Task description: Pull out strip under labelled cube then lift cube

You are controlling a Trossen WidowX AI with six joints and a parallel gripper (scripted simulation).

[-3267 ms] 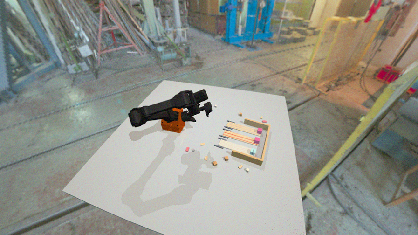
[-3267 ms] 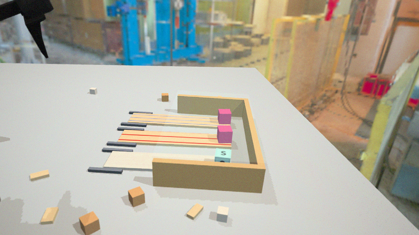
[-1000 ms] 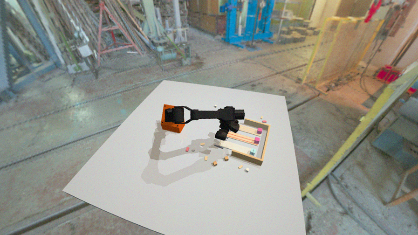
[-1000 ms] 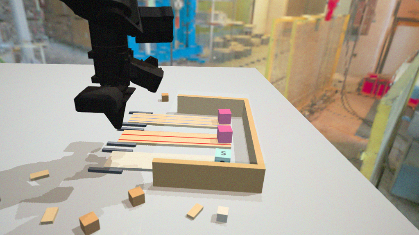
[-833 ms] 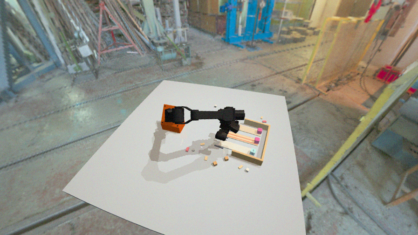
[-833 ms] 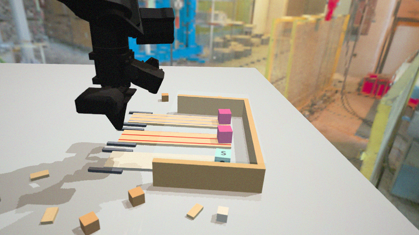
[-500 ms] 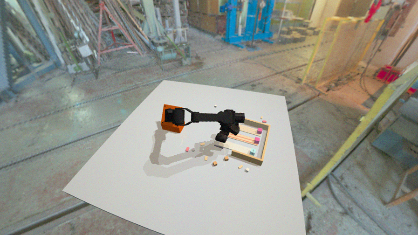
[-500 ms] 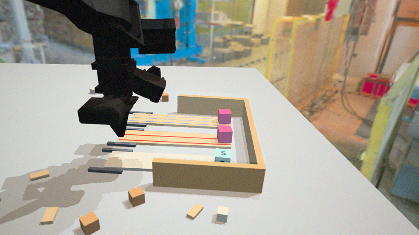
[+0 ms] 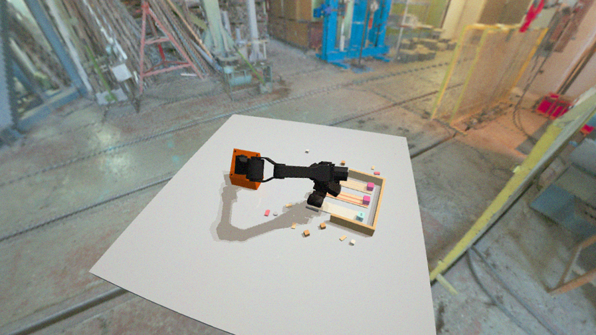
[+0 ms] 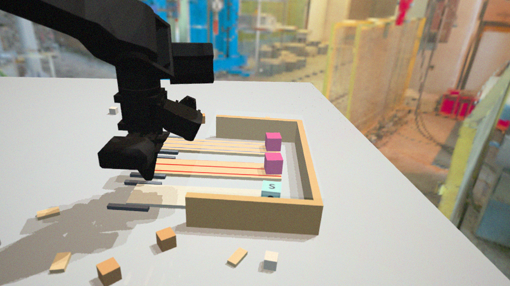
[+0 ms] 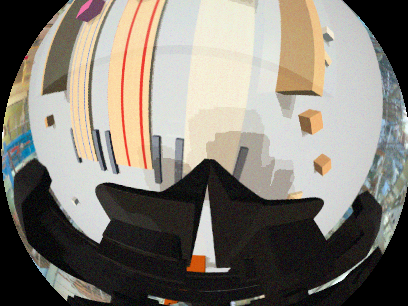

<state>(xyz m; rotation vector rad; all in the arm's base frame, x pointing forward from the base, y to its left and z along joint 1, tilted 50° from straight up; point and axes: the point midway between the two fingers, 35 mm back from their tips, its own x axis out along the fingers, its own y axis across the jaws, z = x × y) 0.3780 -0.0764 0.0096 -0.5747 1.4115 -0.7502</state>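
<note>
Now: gripper tip 9 cm short of the strip, 3 cm above it and 1 cm to the left of it. Also, from my gripper tip: grey disc 18 cm behind, 11 cm to the right, 3 cm below.
</note>
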